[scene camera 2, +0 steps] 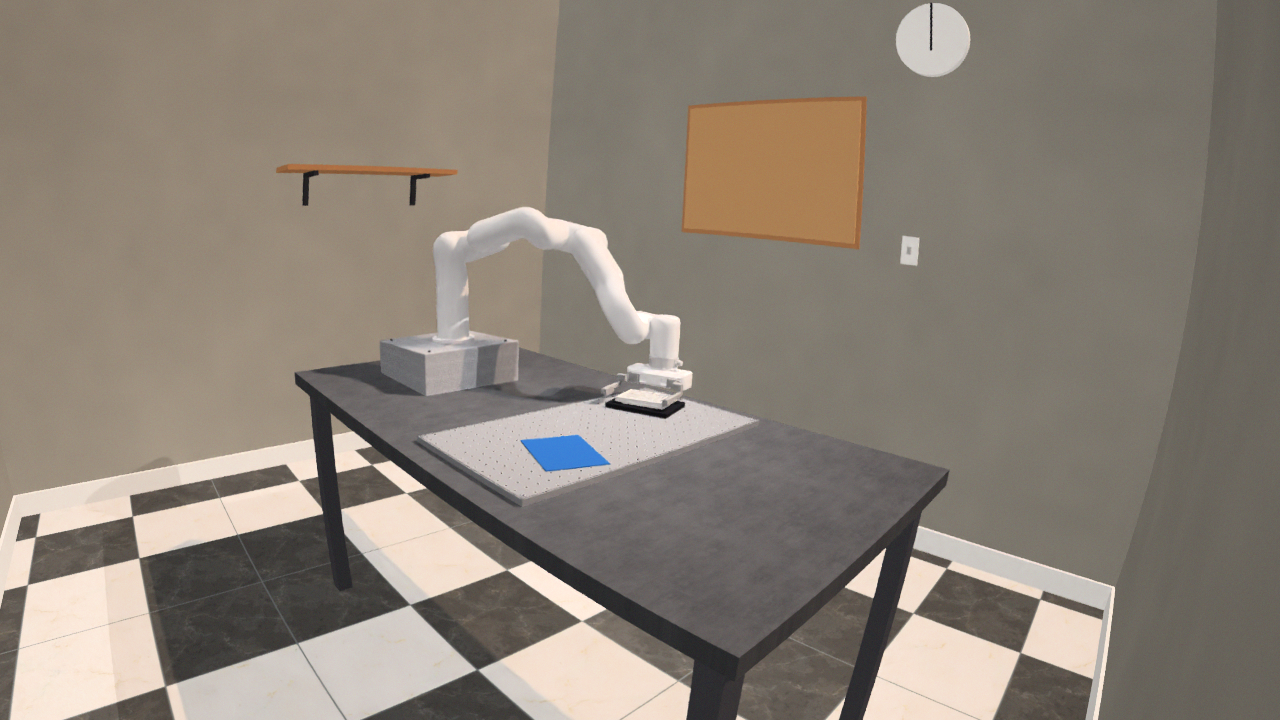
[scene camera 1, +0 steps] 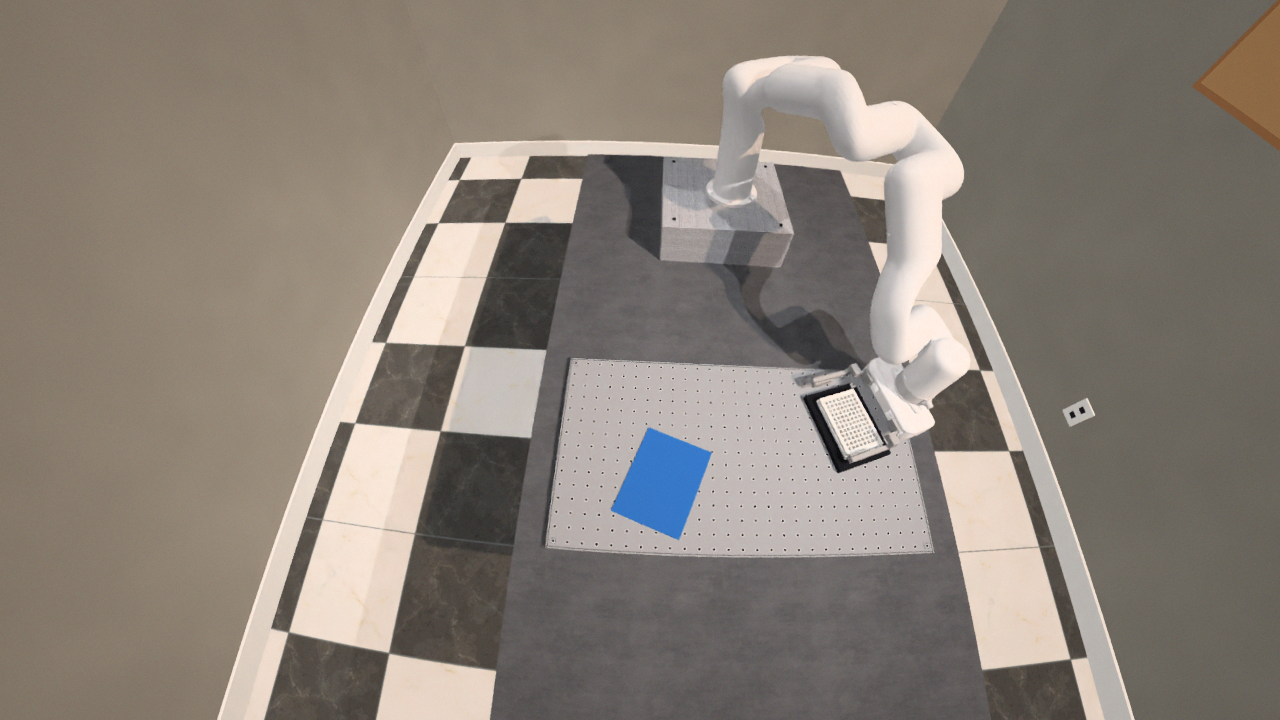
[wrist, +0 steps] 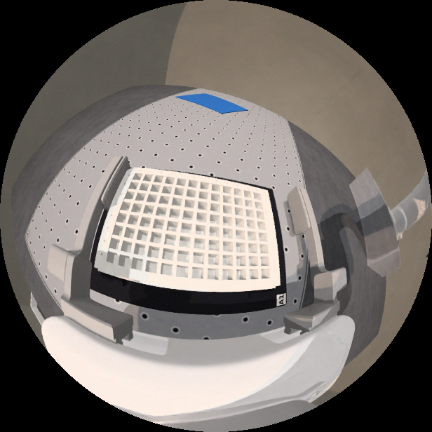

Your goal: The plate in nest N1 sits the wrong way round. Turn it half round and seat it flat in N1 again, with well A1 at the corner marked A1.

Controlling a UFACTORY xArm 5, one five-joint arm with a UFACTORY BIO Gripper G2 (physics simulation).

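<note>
The white well plate lies in or on the black nest at the right of the perforated board. The nest's A1 label shows at its near right corner in the wrist view. Well A1 of the plate cannot be made out, and I cannot tell whether the plate is fully seated. My gripper is open, with one finger on each side of the plate. In the wrist view the left finger is close to the plate's edge; the right finger stands apart from it.
The perforated board lies on the dark table. A flat blue rectangle lies on the board, away from the nest. The arm's base block stands at the back of the table.
</note>
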